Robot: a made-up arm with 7 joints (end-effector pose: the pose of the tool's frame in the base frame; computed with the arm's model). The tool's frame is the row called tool. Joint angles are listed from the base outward.
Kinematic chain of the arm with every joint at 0, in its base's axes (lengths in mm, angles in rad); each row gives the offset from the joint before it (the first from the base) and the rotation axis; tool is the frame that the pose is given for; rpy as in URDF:
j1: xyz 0 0 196.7 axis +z
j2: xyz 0 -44.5 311.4 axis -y
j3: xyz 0 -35.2 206.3 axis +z
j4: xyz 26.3 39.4 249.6 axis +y
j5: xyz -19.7 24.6 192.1 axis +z
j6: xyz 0 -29.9 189.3 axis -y
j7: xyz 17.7 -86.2 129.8 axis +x
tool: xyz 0 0 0 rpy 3.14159 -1.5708 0
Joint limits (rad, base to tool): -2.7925..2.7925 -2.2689..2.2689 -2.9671..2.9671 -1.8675..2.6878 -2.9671..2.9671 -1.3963..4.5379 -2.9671..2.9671
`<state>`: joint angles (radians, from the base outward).
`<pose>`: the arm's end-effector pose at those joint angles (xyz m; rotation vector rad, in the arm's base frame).
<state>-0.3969 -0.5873 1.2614 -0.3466 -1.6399 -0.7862 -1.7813</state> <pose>0.2593 -0.4788 1.2355 2.6681 1.2426 0.1987</pose>
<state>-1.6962 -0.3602 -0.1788 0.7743 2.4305 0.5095 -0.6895</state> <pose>-0.1264 -0.6835 1.0494 -0.7827 0.6152 -2.7349</pose>
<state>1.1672 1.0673 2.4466 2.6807 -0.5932 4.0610 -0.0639</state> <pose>-0.1637 -0.1584 0.5433 1.0694 -0.9481 0.8750</pose>
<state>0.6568 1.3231 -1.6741 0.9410 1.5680 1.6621 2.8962</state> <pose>-0.2016 -0.7444 0.5524 1.4286 -0.8407 0.8186</pose>
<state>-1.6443 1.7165 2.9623 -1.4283 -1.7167 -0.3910 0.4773</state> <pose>-0.1481 0.4602 0.9207 2.2816 -0.5928 2.0045</pose>
